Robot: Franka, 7 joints.
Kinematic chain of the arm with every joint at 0, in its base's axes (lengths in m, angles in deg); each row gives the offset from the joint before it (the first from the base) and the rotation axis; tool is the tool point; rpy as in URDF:
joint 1: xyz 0 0 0.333 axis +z
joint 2: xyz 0 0 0 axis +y
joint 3: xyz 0 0 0.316 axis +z
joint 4: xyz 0.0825 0 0 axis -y
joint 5: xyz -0.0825 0 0.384 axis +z
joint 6: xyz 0 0 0 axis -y
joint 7: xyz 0.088 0 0 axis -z
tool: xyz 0 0 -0.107 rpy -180 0 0
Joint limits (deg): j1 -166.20..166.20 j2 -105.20..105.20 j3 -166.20..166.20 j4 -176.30..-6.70 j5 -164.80..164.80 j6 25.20..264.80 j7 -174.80..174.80
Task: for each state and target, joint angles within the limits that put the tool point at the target. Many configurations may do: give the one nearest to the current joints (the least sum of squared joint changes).
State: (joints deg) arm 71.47 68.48 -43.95 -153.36 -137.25 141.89 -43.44
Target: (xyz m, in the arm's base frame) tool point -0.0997 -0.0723 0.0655
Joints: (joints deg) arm 50.60 76.56 -1.17 -168.72 -132.37 161.10 -43.44
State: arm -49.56 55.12 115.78 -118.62 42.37 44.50 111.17
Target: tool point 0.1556 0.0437 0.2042
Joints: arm -64.84 53.78 53.56 -154.22 -0.64 50.80 111.17
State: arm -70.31 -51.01 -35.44 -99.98 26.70 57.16 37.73
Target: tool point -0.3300 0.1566 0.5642
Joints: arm -99.32 -76.95 -65.11 -109.49 15.29 39.70 37.73
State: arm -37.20 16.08 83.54 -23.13 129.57 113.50 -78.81
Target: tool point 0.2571 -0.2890 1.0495
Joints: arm -47.75 33.57 85.66 -6.70 132.27 94.86 -78.81
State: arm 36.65 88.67 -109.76 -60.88 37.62 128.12 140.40
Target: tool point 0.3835 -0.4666 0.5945
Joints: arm 16.46 79.07 -113.83 -98.22 34.80 117.76 140.40
